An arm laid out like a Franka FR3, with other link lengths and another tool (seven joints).
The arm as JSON. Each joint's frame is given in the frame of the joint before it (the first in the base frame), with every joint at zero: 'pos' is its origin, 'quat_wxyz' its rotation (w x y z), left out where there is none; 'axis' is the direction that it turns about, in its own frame. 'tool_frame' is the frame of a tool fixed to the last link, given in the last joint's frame.
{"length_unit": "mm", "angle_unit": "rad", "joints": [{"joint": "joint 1", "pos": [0.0, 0.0, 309.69], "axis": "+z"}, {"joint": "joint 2", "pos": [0.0, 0.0, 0.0], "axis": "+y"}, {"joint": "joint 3", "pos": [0.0, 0.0, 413.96], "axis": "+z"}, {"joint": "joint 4", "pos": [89.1, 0.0, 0.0], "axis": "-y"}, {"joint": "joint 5", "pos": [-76.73, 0.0, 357.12], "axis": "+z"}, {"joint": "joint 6", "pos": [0.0, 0.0, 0.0], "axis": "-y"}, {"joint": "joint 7", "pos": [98.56, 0.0, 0.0], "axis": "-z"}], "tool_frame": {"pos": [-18.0, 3.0, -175.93], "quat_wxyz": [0.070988, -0.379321, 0.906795, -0.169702]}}
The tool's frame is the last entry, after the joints.
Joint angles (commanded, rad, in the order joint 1, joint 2, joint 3, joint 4, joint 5, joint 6, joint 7), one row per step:
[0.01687 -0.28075 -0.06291 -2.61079 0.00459 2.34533 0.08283]
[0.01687 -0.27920 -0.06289 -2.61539 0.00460 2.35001 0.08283]
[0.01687 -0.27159 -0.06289 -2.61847 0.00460 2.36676 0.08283]
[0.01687 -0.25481 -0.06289 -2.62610 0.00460 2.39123 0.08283]
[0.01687 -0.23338 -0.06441 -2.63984 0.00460 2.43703 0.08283]
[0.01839 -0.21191 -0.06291 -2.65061 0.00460 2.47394 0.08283]
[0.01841 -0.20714 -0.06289 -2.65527 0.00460 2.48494 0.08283]
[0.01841 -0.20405 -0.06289 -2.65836 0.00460 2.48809 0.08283]
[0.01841 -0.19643 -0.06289 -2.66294 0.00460 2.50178 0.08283]
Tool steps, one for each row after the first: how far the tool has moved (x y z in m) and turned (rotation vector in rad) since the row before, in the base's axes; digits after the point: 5 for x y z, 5 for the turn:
[-0.00078 0.00007 -0.00199 -0.00004 0.00147 0.00000]
[0.00220 -0.00009 -0.00260 -0.00078 -0.00604 -0.00029]
[0.00224 -0.00005 -0.00710 -0.00110 -0.00004 -0.00035]
[0.00357 -0.00069 -0.00936 -0.00159 -0.01058 -0.00211]
[0.00290 0.00102 -0.00893 -0.00200 -0.00464 0.00250]
[0.00018 0.00002 -0.00259 -0.00040 -0.00156 -0.00008]
[-0.00061 0.00004 -0.00204 -0.00007 0.00303 -0.00001]
[0.00069 -0.00003 -0.00338 -0.00058 -0.00148 -0.00015]

